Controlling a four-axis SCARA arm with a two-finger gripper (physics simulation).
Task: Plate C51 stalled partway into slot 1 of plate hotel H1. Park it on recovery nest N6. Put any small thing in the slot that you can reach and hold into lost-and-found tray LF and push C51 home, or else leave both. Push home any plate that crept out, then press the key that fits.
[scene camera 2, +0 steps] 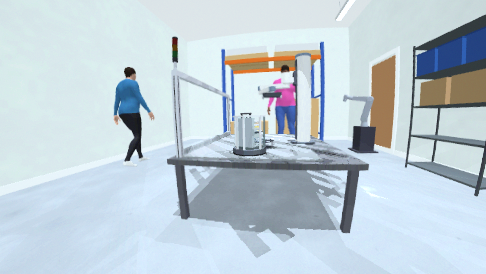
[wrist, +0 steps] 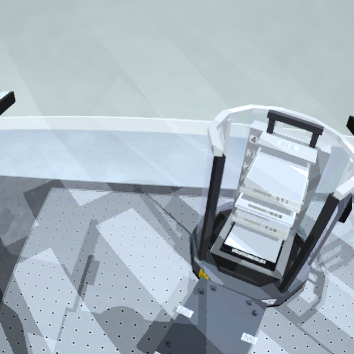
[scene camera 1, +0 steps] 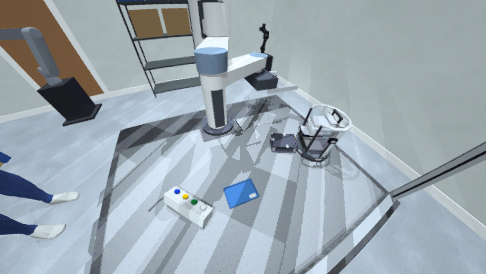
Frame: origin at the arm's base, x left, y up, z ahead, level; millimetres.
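Where they show: gripper, between the fingertips: (scene camera 2: 271,96) (wrist: 179,78) (scene camera 1: 285,79); arm's base, origin of its link: (scene camera 2: 302,142) (scene camera 1: 217,124).
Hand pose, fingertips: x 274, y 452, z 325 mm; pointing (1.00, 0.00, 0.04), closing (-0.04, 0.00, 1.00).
Things, the pixels of their top centre, and the offset from my fingertips. "*": a spot on its surface instead.
- Plate hotel H1, centre of its top: (wrist: 294,129) (scene camera 1: 331,113) (scene camera 2: 248,112) dx +248, dy -145, dz +167 mm
- lowest plate, centre of its top: (wrist: 261,225) (scene camera 1: 311,130) dx +193, dy -284, dz +137 mm
- Nest N6, centre of its top: (wrist: 215,327) (scene camera 1: 284,138) (scene camera 2: 263,139) dx +61, dy -370, dz +71 mm
- blue tray, centre of its top: (scene camera 1: 241,192) dx -334, dy -422, dz +250 mm
- white key box, centre of its top: (scene camera 1: 185,202) dx -588, dy -356, dz +220 mm
- pale upper ring, a spot on its surface: (wrist: 216,137) * dx +240, dy -164, dz +55 mm
Plate hotel H1 (scene camera 1: 314,150) (scene camera 2: 250,151) (wrist: 214,210) stands at the table's side. In the wrist view, the lowest plate (wrist: 256,241), at slot 1, lies in a dark surround; its label is unreadable. Further plates (wrist: 277,180) (wrist: 265,209) are stacked above it. No small thing can be made out in the slot. Nest N6 (scene camera 1: 283,142) (wrist: 215,315) is bare, in front of the hotel. A blue tray (scene camera 1: 240,194) lies mid-table. A white key box (scene camera 1: 186,209) has blue, yellow, green and white keys. My gripper (scene camera 2: 271,94) (wrist: 179,78) is open and empty, high above the table.
Dark uprights (wrist: 212,200) (wrist: 311,242) and a pale upper ring (wrist: 216,137) surround the hotel's plates. A rail (scene camera 2: 200,84) (scene camera 1: 440,167) runs along the table's side. The arm's column (scene camera 1: 215,100) (scene camera 2: 303,100) stands on the table. A person in pink (scene camera 2: 285,97) is behind it.
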